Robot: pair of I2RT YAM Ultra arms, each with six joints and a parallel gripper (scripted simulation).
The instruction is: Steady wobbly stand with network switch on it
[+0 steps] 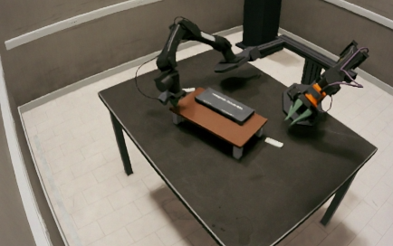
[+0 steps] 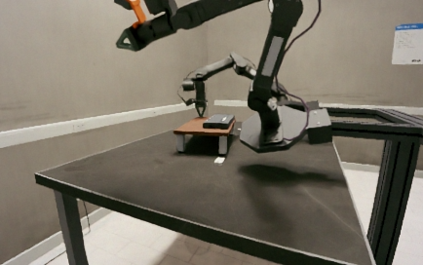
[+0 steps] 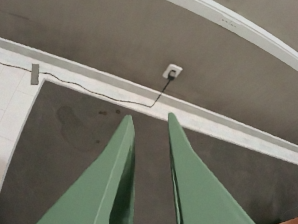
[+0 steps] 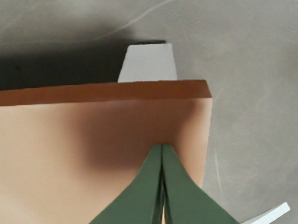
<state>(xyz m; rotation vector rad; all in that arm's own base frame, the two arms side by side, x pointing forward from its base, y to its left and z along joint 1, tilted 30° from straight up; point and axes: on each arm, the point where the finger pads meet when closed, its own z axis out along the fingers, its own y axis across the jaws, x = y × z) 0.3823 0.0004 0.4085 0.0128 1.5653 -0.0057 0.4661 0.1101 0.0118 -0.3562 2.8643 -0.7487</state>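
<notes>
Now: the white wedge 42 cm below my left hand, 26 cm behind it and 21 cm to the right of it. From my left hand the other things lie so: dark network switch 48 cm to the right, 31 cm below, 16 cm behind; then brown stand 46 cm to the right, 37 cm below, 11 cm behind.
</notes>
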